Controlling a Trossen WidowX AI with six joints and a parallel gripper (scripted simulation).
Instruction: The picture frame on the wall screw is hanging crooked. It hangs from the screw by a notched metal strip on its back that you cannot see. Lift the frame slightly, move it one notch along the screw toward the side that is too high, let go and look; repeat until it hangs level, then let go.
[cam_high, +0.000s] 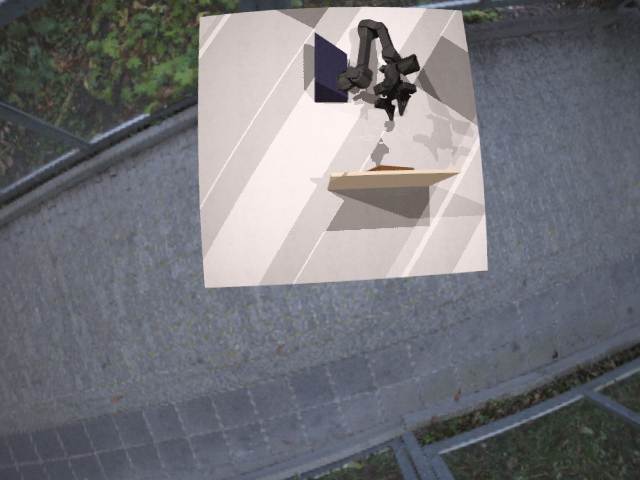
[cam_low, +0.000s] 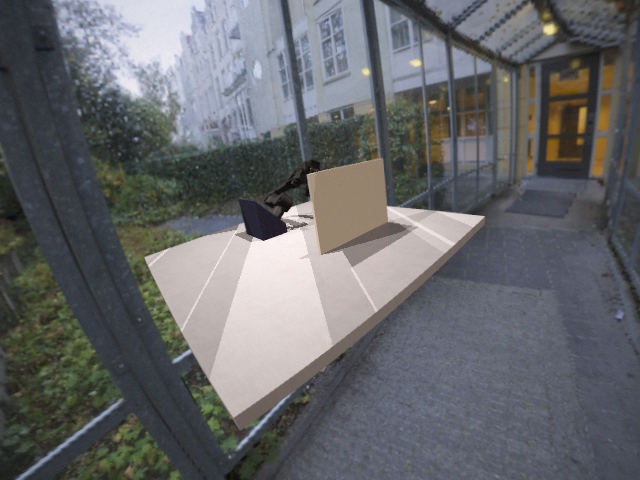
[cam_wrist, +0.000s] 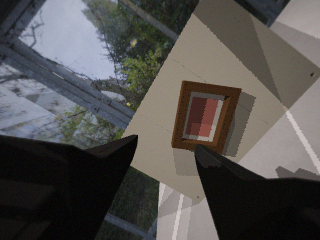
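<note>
Right now the picture frame is 190 mm ahead of my gripper tip, 40 mm to the right of it and 90 mm below it. Round my gripper tip: beige wall panel 200 mm ahead, 40 mm to the right, 100 mm below.
</note>
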